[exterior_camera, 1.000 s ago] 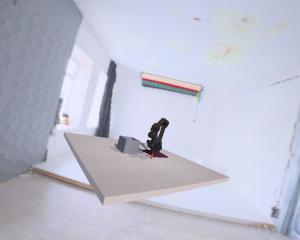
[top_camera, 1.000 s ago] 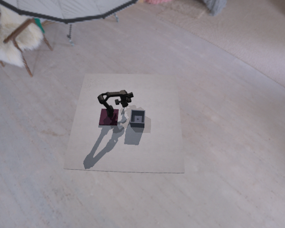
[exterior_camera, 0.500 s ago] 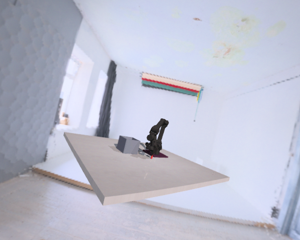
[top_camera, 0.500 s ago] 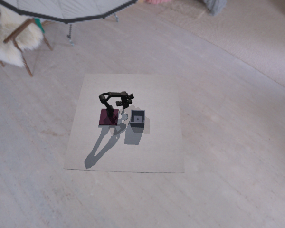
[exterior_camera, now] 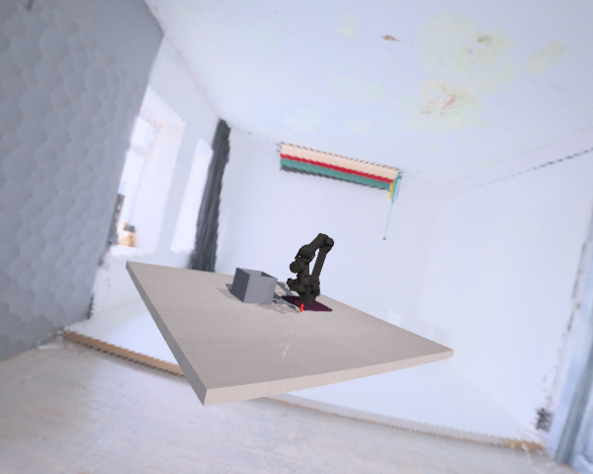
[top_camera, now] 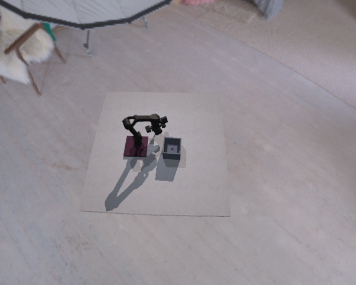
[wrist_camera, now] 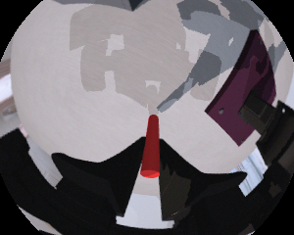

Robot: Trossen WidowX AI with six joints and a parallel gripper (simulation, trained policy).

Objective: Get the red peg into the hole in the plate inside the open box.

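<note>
Right now my gripper tip is 15 cm short of the grey plate, 22 cm to the left of it and 1 cm above it. Also, from my gripper tip: red peg: right at my gripper tip.
</note>
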